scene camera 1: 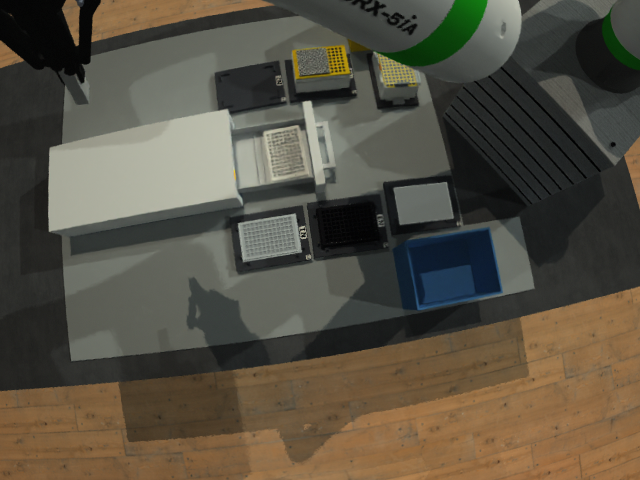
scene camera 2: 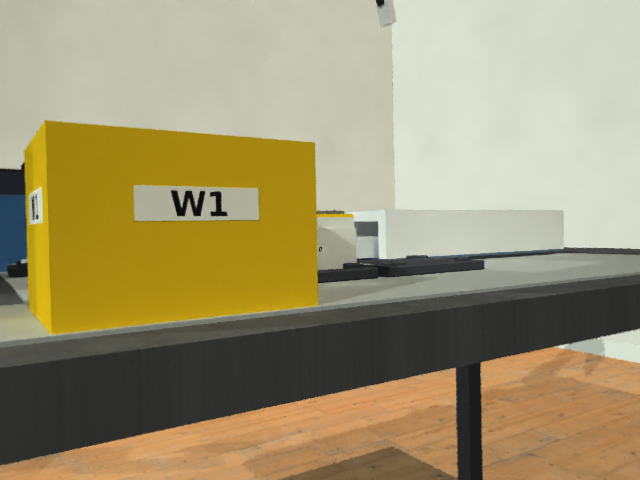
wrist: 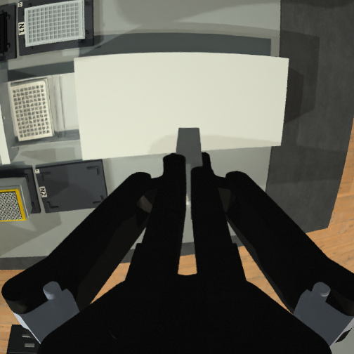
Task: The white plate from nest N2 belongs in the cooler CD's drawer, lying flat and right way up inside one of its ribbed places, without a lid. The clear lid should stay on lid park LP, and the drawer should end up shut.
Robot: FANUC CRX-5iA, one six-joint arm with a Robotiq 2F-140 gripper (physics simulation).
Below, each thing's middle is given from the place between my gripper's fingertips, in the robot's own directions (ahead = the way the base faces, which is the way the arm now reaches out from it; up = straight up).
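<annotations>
The white plate (scene camera 1: 285, 152) is 400 mm below my hand, 240 mm behind it and 50 mm to the right of it. There's nest N2 (scene camera 1: 250, 87) as well, and that one's well below my hand, a good way to the right of it and a good bit behind it. As for the black plate (scene camera 1: 355, 223), it's a long way below my hand, well behind it and some way to the left of it. And the drawer (scene camera 1: 252, 173) is 200 mm behind my hand, 40 mm to the right of it and 390 mm below it.
</annotations>
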